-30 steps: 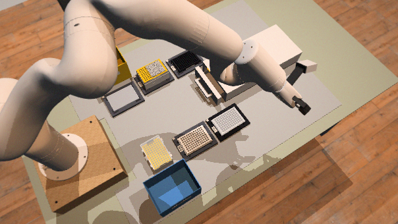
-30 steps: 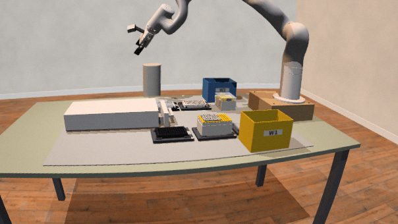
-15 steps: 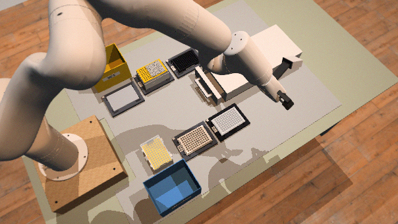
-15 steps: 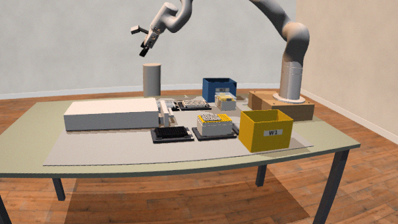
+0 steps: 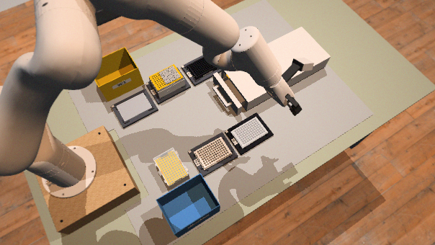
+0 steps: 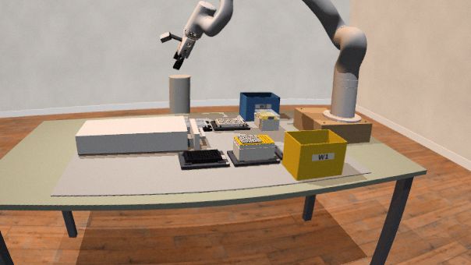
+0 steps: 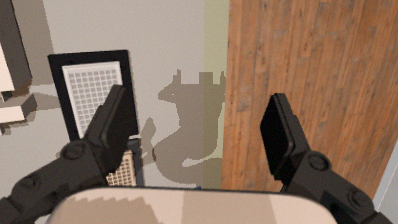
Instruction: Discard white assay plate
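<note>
Right now my hand is 230 mm past the cream plate, 120 mm to the right of it and 280 mm above it. The rest, counted from my hand: white cooler: 170 mm ahead, 230 mm to the left, 260 mm below; then work nest N4: 230 mm behind, 120 mm to the left, 290 mm below; then drawer: 110 mm ahead, 240 mm to the left, 270 mm below.
</note>
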